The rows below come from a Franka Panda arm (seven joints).
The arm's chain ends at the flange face. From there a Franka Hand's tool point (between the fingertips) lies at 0.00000 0.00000 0.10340 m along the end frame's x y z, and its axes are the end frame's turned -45 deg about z.
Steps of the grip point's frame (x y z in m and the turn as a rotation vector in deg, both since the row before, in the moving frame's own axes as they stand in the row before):
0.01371 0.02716 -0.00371 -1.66 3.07 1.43
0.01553 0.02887 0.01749 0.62 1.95 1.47
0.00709 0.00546 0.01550 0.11 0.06 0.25
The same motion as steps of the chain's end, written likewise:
0.02285 0.01123 -0.00352 1.00 3.34 1.43
0.02966 0.01269 0.01756 1.82 0.94 1.47
0.00894 -0.00094 0.01550 0.12 -0.04 0.25

